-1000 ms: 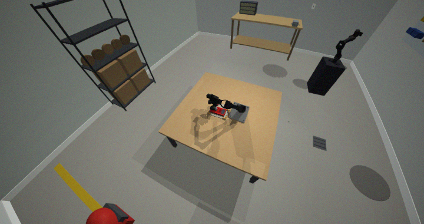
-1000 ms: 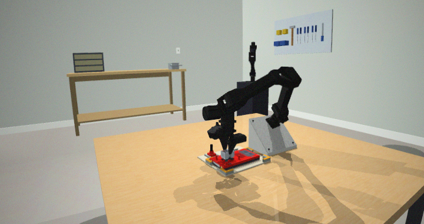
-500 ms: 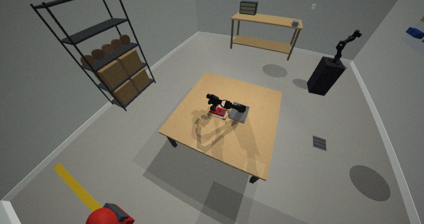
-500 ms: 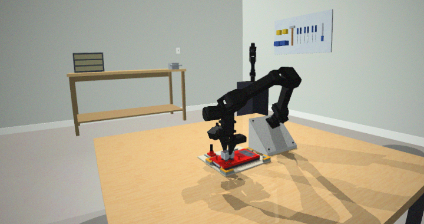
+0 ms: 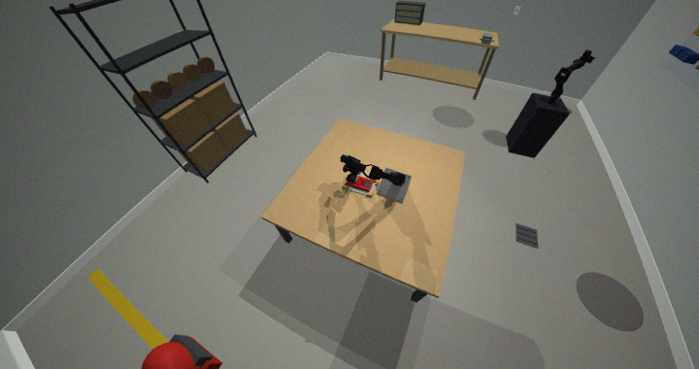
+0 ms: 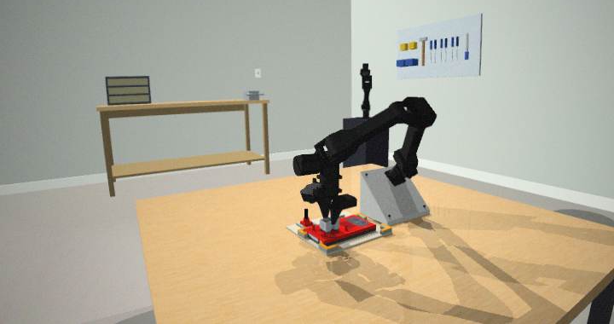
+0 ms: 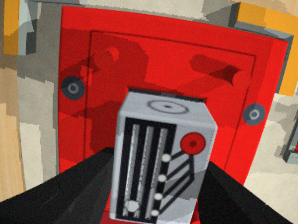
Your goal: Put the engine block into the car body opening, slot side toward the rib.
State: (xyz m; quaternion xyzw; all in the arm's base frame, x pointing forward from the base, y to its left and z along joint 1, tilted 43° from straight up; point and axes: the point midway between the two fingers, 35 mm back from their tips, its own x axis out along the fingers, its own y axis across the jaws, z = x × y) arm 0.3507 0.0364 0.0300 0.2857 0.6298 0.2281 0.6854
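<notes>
Right now my gripper tip is 1 cm above the grey engine block.
</notes>
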